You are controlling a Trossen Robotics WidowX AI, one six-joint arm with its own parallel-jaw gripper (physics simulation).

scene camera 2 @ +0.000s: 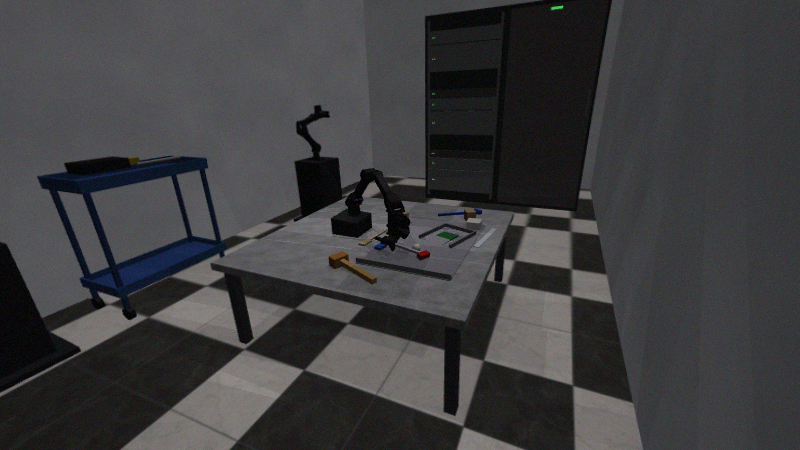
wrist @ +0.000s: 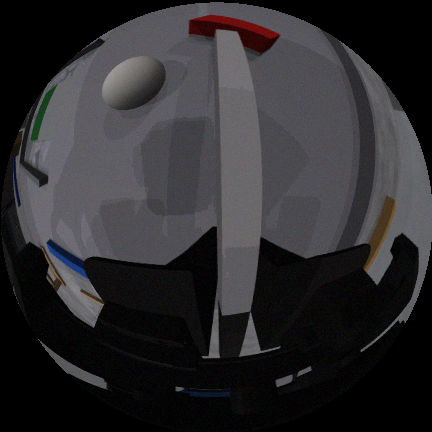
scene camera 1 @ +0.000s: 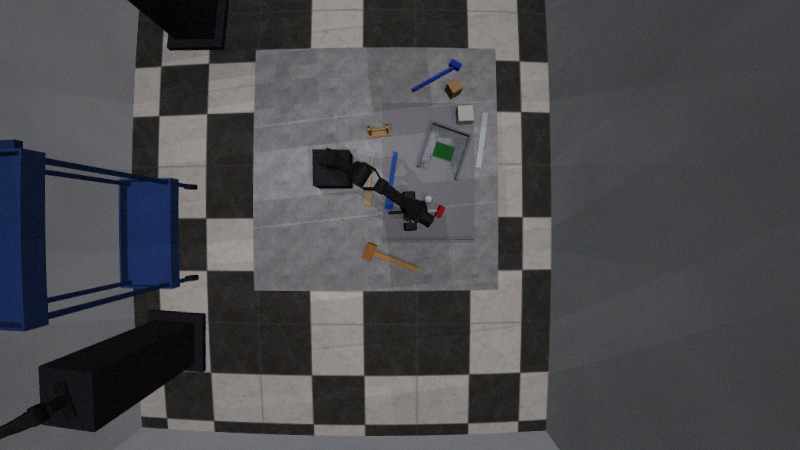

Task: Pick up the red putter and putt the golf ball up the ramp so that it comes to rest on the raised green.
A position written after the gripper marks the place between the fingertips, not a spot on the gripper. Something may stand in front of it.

Observation:
The gripper (wrist: pixel 225 232) holds a red putter, which touches nothing else. A wooden mallet (wrist: pixel 384 220) rests on the table. Also in view: a grey course mat (scene camera 1: pixel 409 123).
The grey course mat shows as well in the wrist view (wrist: pixel 138 185).

